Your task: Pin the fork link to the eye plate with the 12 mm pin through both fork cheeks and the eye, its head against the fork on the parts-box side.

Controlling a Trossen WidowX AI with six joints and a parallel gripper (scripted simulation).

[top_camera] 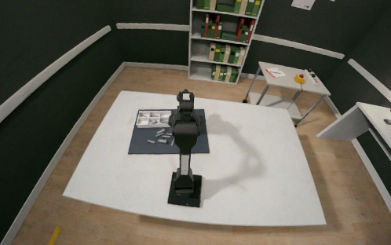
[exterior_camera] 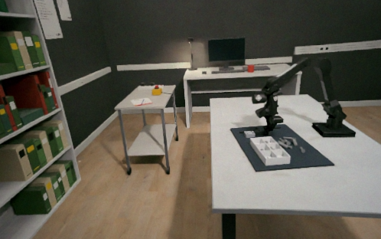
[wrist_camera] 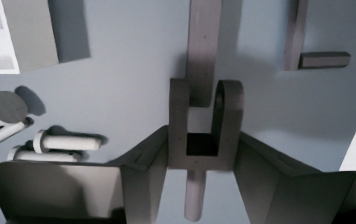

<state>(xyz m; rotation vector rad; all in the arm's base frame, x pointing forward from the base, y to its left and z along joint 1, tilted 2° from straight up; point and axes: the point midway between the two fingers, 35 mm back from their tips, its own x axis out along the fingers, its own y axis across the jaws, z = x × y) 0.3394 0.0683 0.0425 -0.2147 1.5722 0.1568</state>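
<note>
My hand is 40 mm short of the eye plate, 10 mm to the right of it and 50 mm above it. From my hand the other things lie so: dark blue mat (100 mm to the left, 70 mm below); grey block (110 mm ahead, 30 mm to the left, 50 mm below); pin (50 mm behind, 90 mm to the left, 60 mm below).
</note>
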